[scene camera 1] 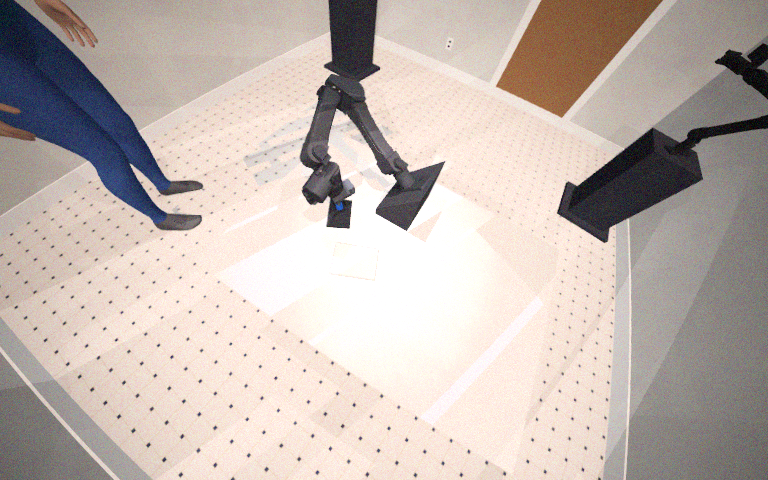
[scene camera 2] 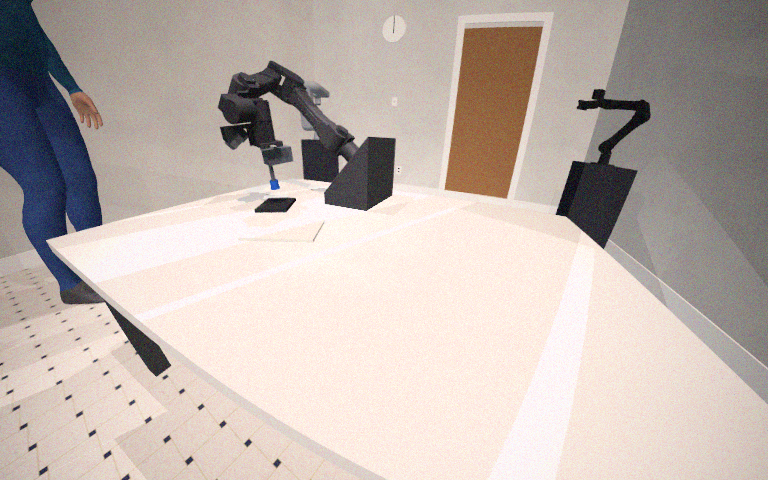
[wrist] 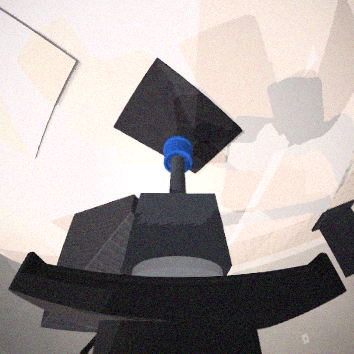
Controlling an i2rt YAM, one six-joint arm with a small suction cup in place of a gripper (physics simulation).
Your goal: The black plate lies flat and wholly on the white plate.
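Seen in the pictures: hand, its tool point: (scene camera 1: 339, 207) (scene camera 2: 275, 188) (wrist: 177, 148); arm's base, origin of its link: (scene camera 1: 409, 186) (scene camera 2: 360, 163).
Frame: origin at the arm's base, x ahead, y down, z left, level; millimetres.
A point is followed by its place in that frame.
The black plate (scene camera 1: 338, 219) @(x 250, y 121, z -169 mm) (scene camera 2: 275, 204) @(x 235, y 121, z -176 mm) (wrist: 170, 107) @(x 249, y 121, z -185 mm) lies flat on the table, beside the white plate and apart from it. The white plate (scene camera 1: 354, 261) @(x 355, y 125, z 1 mm) (scene camera 2: 288, 233) @(x 371, y 125, z 35 mm) (wrist: 37, 75) @(x 345, y 125, z -55 mm) lies flat on the table, pale against the bright top; part of it shows at the upper left of the wrist view. My gripper, a blue suction cup (scene camera 1: 339, 206) (scene camera 2: 274, 184) (wrist: 178, 154), is open and holds nothing. It hangs a little above the black plate, with a gap showing in scene camera 2.
My arm stands on a black wedge-shaped base (scene camera 1: 416, 195) @(x 73, y -62, z 61 mm) (scene camera 2: 368, 175) @(x 97, y 21, z 88 mm) on the white table (scene camera 2: 396, 339) @(x 517, y 131, z 373 mm). Black pedestals (scene camera 1: 634, 183) (scene camera 2: 594, 198) and a person (scene camera 1: 84, 113) (scene camera 2: 48, 141) stand beyond the table.
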